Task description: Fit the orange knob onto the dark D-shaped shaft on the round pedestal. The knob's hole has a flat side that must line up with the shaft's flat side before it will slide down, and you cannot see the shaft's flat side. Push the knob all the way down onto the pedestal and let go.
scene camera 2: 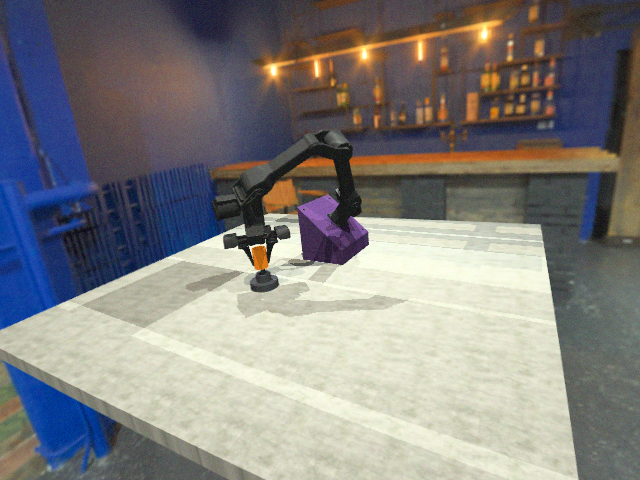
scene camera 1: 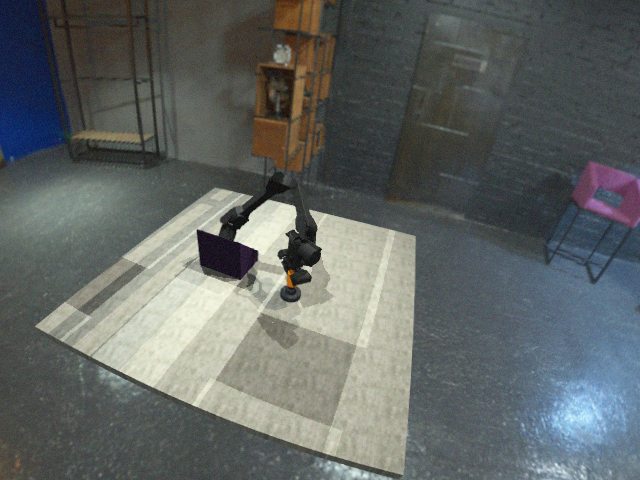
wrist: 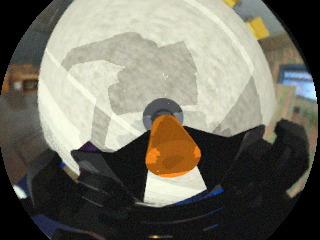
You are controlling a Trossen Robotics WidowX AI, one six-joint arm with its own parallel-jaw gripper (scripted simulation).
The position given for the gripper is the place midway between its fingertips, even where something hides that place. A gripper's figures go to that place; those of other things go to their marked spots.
Labels:
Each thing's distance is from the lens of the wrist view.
gripper (wrist: 166, 131): 10 cm
orange knob (wrist: 171, 152): 5 cm
pedestal (wrist: 159, 107): 14 cm
The marked spots on the pedestal and the orange knob are 10 cm apart.

